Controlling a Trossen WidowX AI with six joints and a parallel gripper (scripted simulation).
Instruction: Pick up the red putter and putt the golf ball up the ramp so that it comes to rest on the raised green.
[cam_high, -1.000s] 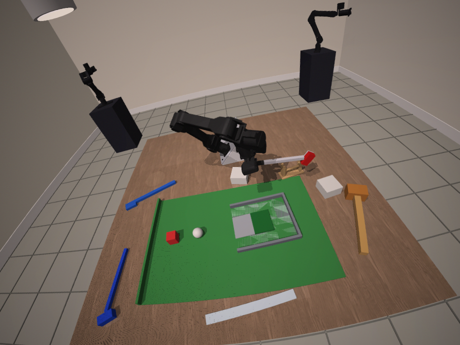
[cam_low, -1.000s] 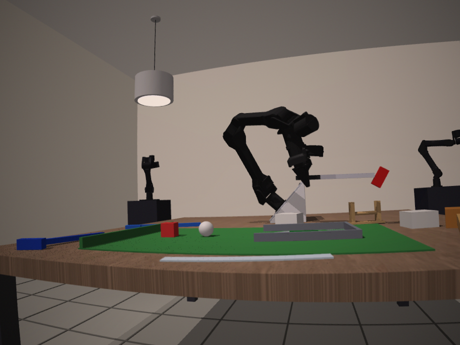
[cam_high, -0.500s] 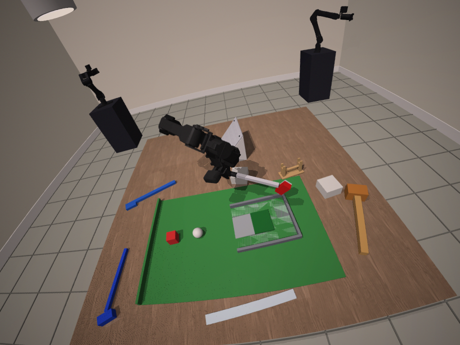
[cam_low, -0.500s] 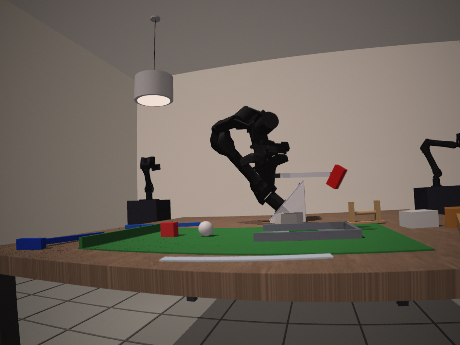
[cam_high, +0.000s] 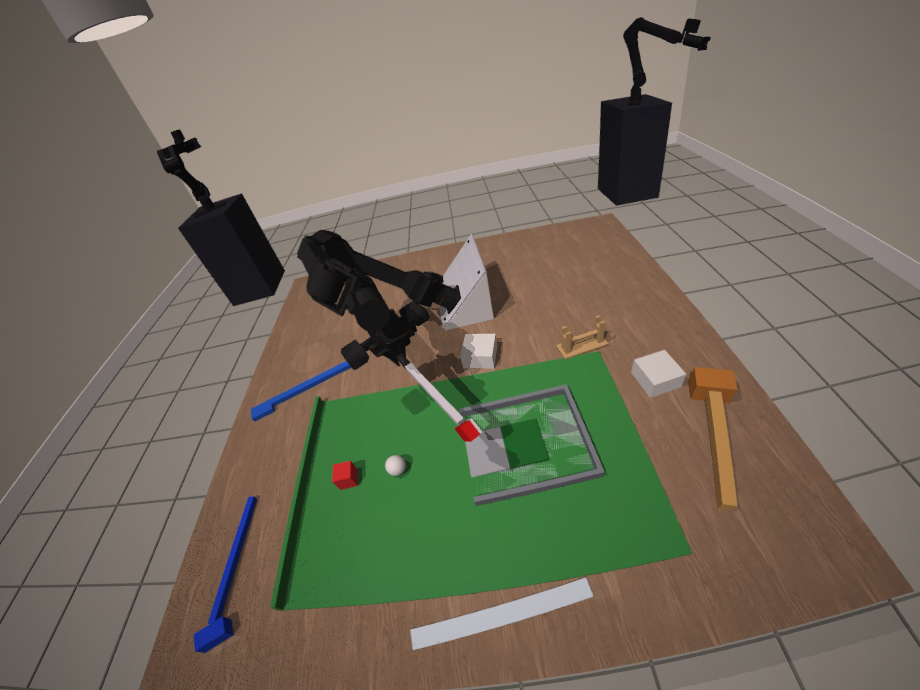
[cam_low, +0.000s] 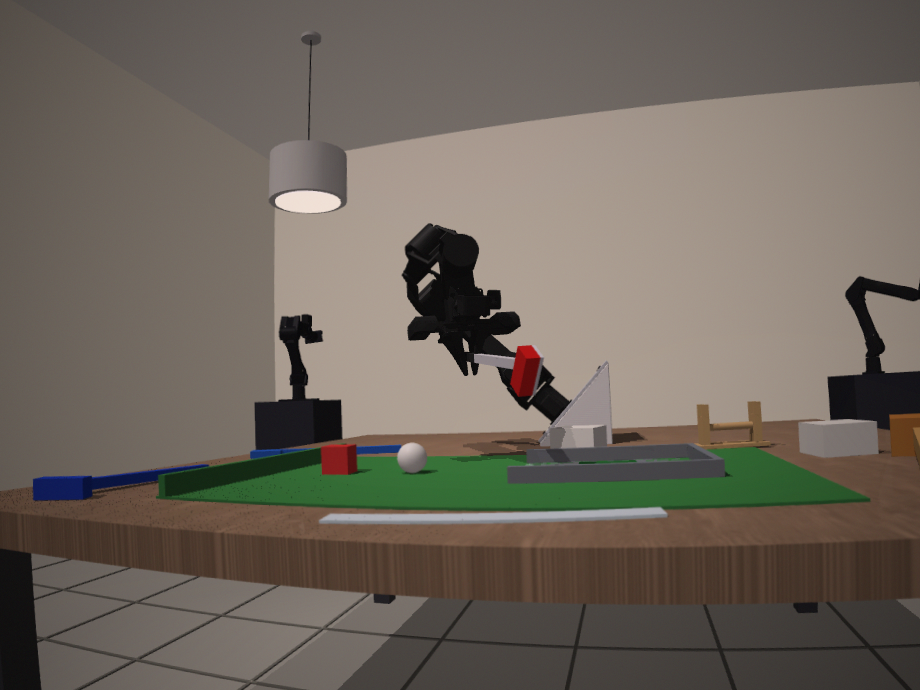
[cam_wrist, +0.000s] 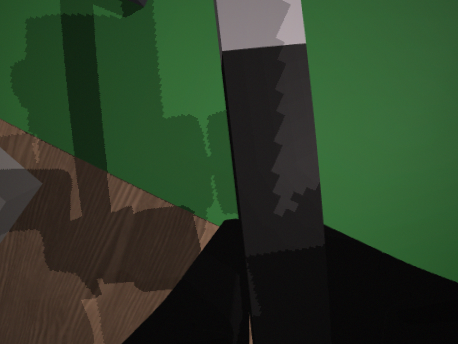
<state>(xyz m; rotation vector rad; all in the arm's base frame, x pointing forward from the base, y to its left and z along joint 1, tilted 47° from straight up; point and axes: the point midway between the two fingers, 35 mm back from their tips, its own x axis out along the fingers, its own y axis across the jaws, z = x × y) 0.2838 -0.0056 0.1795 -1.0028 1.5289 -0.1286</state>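
Right now the red putter is 100 mm ahead of my gripper tip, 60 mm to the left of it and 10 mm above it. From my gripper tip the other things lie so: mat: 190 mm ahead, 140 mm below, 80 mm to the left; then red cube: 170 mm ahead, 160 mm to the right, 120 mm below; then white golf ball: 170 mm ahead, 120 mm below, 50 mm to the right.
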